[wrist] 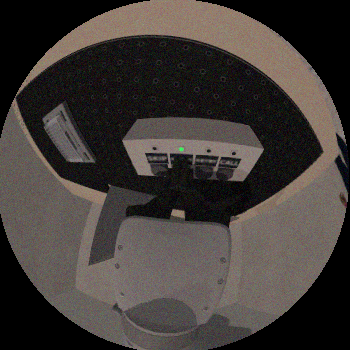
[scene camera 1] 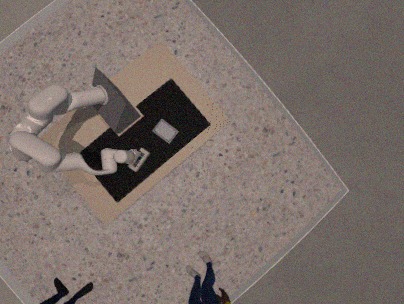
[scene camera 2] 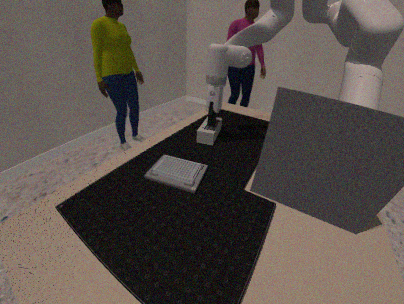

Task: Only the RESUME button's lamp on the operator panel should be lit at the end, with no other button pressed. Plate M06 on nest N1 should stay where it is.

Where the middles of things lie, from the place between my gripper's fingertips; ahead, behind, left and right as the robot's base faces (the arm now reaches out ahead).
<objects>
I see the operator panel (wrist: 217,143) 1 cm ahead of my hand, 1 cm to the right of it and 2 cm below it. Round my hand: plate M06 (scene camera 2: 170,167): 1 cm behind, 27 cm to the left, 3 cm below.
</objects>
